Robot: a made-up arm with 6 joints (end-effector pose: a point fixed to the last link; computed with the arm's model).
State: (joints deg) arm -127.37 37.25 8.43 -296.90 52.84 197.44
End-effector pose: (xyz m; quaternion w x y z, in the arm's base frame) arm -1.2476 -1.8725 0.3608 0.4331 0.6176 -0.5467 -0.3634
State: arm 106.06 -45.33 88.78 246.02 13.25 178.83
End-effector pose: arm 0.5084 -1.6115 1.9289 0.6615 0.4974 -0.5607 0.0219
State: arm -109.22 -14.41 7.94 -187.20 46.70 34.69
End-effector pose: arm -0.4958 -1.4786 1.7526 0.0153 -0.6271 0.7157 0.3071
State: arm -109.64 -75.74 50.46 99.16 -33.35 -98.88
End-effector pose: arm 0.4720 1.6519 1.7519 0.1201 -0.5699 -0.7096 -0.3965
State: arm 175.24 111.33 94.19 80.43 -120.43 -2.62
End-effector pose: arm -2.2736 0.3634 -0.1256 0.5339 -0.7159 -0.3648 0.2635
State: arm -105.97 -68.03 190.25 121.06 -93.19 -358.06
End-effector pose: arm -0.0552 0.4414 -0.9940 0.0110 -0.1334 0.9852 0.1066
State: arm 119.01 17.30 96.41 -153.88 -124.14 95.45
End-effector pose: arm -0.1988 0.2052 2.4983 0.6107 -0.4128 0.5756 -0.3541
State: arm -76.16 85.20 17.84 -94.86 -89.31 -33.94
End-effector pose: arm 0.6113 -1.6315 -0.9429 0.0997 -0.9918 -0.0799 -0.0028
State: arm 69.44 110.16 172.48 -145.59 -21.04 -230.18
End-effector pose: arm 0.4450 1.3043 1.8044 0.5279 0.3955 -0.4797 0.5787
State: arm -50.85 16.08 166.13 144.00 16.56 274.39
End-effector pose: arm -0.7583 0.9855 1.7035 0.0686 -0.5783 -0.6318 -0.5115
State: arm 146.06 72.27 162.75 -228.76 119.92 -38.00
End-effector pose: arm -0.6556 0.2810 2.0128 0.2795 -0.0348 0.9183 -0.2782
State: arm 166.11 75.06 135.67 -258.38 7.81 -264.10
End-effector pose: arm -1.4724 0.3361 2.1794 0.4710 -0.1210 -0.8446 -0.2241
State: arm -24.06 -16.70 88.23 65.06 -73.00 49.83
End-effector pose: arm -0.6072 0.0774 2.5258 0.5930 -0.3392 0.0888 -0.7248
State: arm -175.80 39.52 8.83 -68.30 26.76 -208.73
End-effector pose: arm -2.2792 -0.0818 0.2267 0.0144 -0.2433 -0.6885 0.6831
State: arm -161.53 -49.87 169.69 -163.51 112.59 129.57
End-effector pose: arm 1.3410 0.5043 -0.2165 0.3796 -0.6643 -0.4898 -0.4180
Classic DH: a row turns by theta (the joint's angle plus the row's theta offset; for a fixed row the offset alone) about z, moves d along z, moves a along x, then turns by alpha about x. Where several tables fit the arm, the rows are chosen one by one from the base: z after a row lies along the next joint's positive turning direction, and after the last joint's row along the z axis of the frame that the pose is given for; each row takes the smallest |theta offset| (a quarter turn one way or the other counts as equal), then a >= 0, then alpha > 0; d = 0 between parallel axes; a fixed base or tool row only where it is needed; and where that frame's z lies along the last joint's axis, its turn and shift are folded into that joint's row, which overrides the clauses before.
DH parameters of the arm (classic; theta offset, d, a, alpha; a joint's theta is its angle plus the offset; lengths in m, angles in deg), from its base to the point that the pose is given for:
joint 1: 0 0.3421 0.1939 -90
joint 2: -90 0 0.6872 180
joint 3: 0 0 0.252 -90
joint 4: 0 -1.5644 0 90
joint 5: 0 0 0 -90
joint 6: 90 -0.204 0 90
tool (fixed): -90 0 0 0

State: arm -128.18 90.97 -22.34 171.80 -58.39 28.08
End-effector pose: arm -0.3959 -0.4634 -1.3722 0.3253 -0.4139 0.7549 0.3912
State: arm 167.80 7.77 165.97 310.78 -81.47 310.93
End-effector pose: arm 1.1782 -0.4110 1.5036 0.4817 -0.3727 -0.0683 -0.7902
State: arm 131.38 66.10 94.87 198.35 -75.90 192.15
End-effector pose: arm -1.3856 1.4785 1.7829 0.2582 0.6282 -0.5133 0.5246
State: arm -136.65 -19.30 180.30 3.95 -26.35 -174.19
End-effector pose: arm 1.1774 1.1200 0.2523 0.9206 -0.0545 -0.0856 0.3771
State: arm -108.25 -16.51 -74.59 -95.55 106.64 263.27
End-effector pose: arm -0.4956 -0.8819 -0.1540 0.0324 0.2866 0.8530 0.4349
